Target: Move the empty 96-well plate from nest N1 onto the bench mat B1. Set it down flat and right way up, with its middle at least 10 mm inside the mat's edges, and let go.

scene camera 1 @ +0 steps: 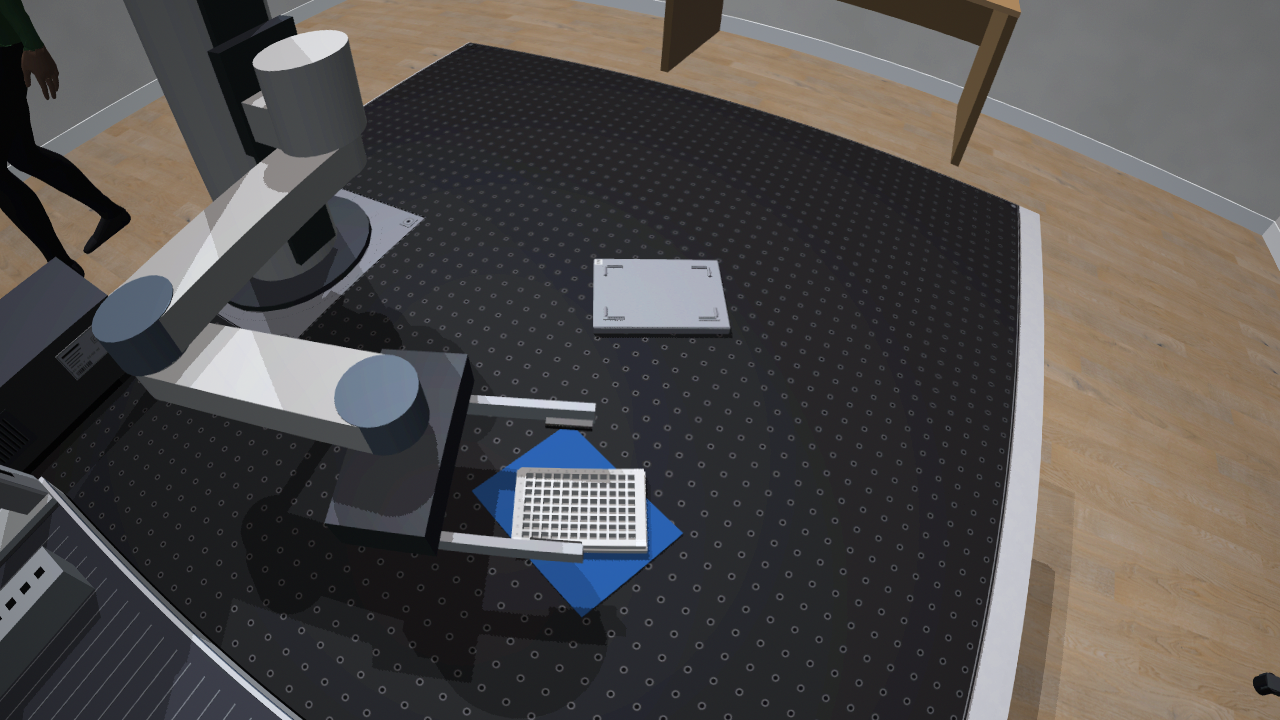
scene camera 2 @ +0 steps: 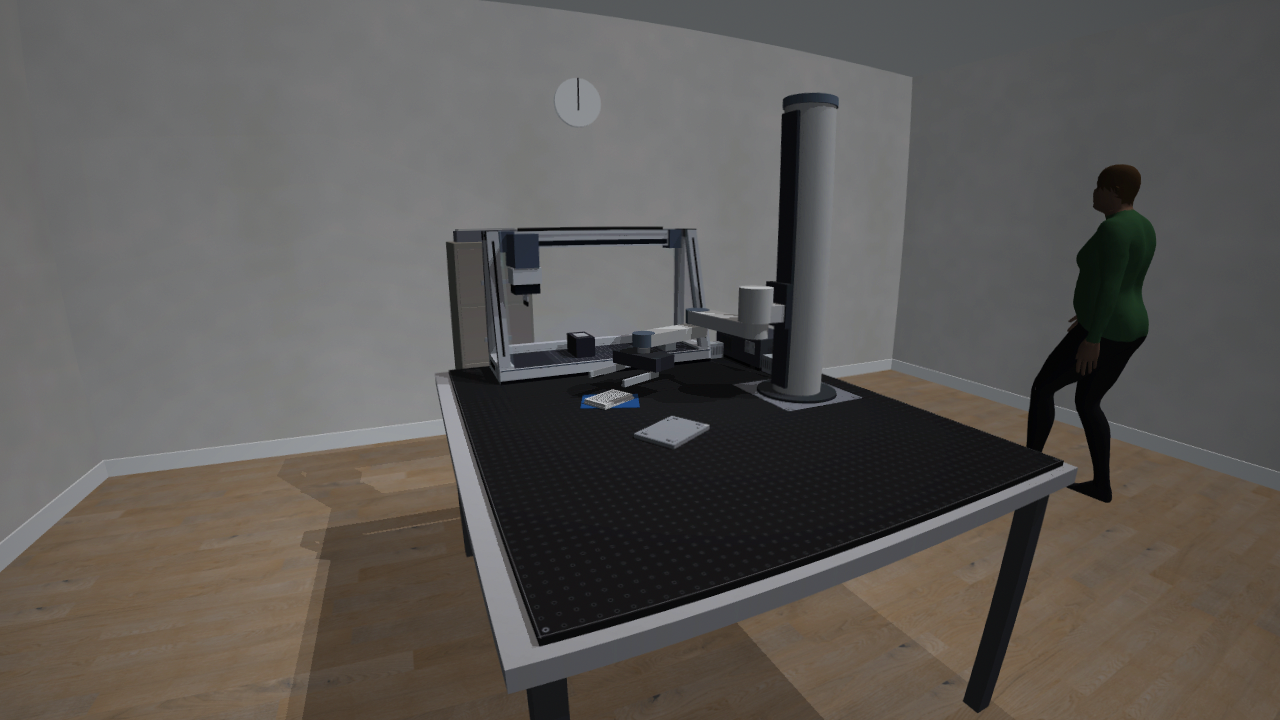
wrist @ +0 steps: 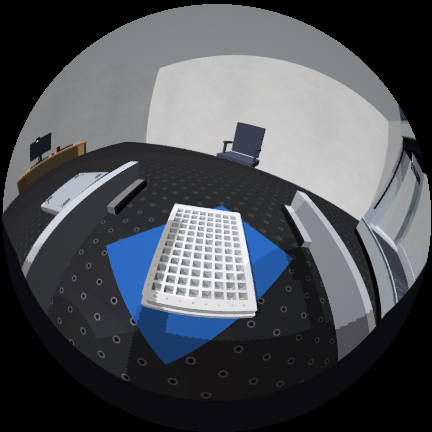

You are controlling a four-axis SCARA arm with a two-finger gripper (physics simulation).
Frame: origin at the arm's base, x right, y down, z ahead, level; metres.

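Seen in the pictures: gripper, fingertip midpoint: [scene camera 1: 589, 479] [scene camera 2: 606, 379] [wrist: 216, 182]; arm's base, link origin: [scene camera 1: 294, 255] [scene camera 2: 795, 394].
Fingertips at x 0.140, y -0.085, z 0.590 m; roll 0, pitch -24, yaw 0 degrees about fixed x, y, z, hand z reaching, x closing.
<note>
Pixels of each thing's top centre, then the offset from my fingertips to it. "pt": a spot on its surface instead. Level surfaces: height alone.
- white 96-well plate, top centre: [wrist: 203, 244] [scene camera 1: 579, 505] [scene camera 2: 609, 396] dy +0.056, dx +0.003, dz -0.010 m
- blue bench mat, surface height: dy +0.070 m
- Nest N1, top centre: [scene camera 1: 659, 289] [wrist: 71, 185] [scene camera 2: 672, 428] dy +0.057, dx -0.297, dz -0.067 m
- black perforated table top, surface height: dy +0.072 m
- small black box, surface spot: [scene camera 2: 580, 343] pt dy -0.029, dx +0.375, dz -0.040 m
The white 96-well plate [scene camera 1: 581, 508] [scene camera 2: 609, 399] [wrist: 200, 255] lies flat, wells up, on the blue bench mat [scene camera 1: 586, 586] [scene camera 2: 631, 402] [wrist: 125, 260]. It is turned relative to the mat, whose corners stick out around it; the plate's middle is near the mat's middle. My gripper [scene camera 1: 570, 481] [scene camera 2: 608, 377] [wrist: 216, 182] is open and empty, raised above the plate, with one finger to each side and a wide gap to both in the wrist view. In scene camera 1 one finger hides part of the plate's near edge. Nest N1 [scene camera 1: 660, 295] [scene camera 2: 671, 431] [wrist: 70, 191] is a bare grey block with corner brackets.
The arm's column [scene camera 1: 179, 89] [scene camera 2: 812, 250] stands on the black perforated table top [scene camera 1: 805, 358] [scene camera 2: 760, 501]. A gantry frame [scene camera 2: 590, 237] with a small black box [scene camera 2: 580, 343] stands at the table's far end. A person [scene camera 2: 1114, 277] stands beside the table.
</note>
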